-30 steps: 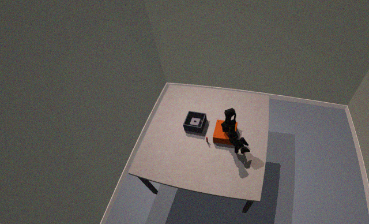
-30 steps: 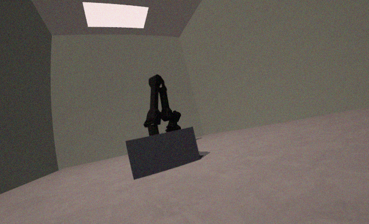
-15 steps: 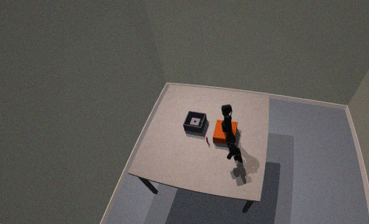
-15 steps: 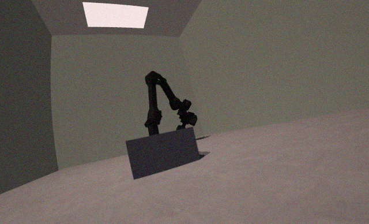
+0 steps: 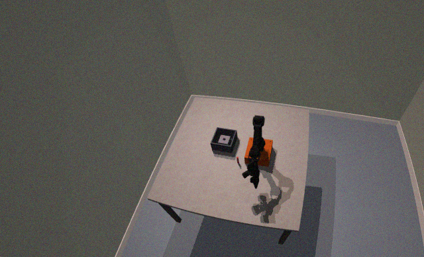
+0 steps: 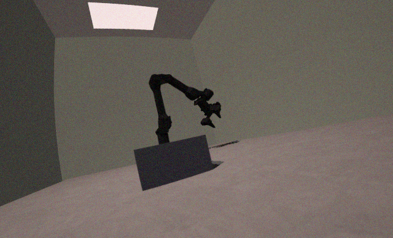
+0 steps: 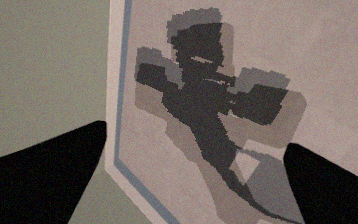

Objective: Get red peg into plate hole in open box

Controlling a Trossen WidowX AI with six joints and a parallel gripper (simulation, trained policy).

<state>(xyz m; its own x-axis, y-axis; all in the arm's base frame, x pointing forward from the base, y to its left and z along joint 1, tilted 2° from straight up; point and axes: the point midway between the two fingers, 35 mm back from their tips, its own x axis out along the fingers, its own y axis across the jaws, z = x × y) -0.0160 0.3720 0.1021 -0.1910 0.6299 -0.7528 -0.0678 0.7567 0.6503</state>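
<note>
The red peg is 200 mm ahead of my gripper tip, 290 mm to the right of it and 120 mm below it. The rest, counted from my gripper tip: light plate (360 mm ahead, 490 mm to the right, 120 mm below); then dark box (360 mm ahead, 490 mm to the right, 140 mm below).
</note>
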